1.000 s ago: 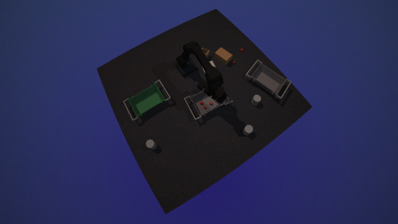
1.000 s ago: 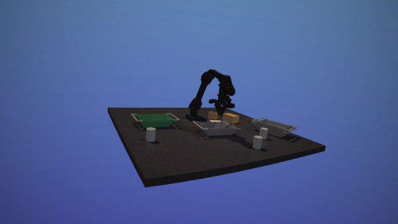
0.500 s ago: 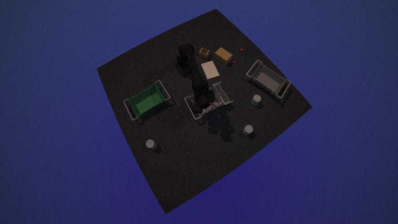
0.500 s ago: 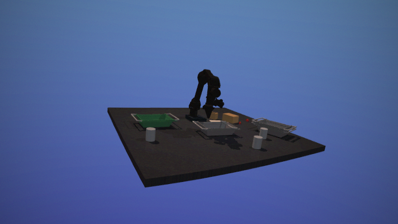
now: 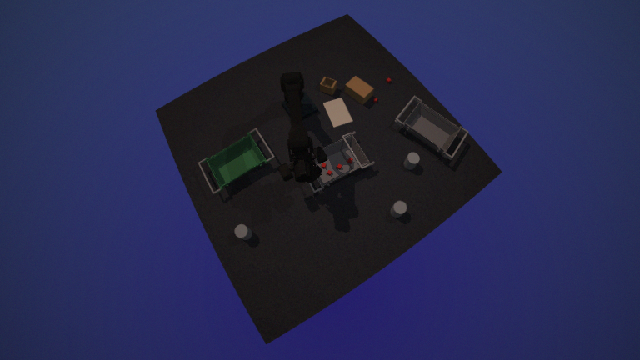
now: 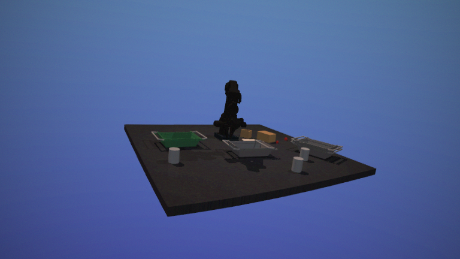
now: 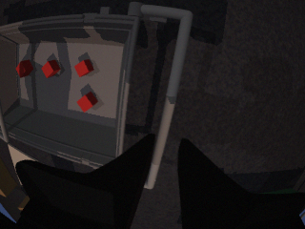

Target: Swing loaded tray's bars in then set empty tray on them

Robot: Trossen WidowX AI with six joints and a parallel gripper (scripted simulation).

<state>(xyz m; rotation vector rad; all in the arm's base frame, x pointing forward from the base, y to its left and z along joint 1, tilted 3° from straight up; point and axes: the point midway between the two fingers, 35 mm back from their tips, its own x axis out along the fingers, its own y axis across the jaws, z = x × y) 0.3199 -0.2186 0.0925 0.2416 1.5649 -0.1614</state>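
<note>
My gripper tip is 27 cm past the green tray, 18 cm to the left of it and 5 cm above it. Also, from my gripper tip: beige sheet: 15 cm behind, 35 cm to the left, 9 cm below.
</note>
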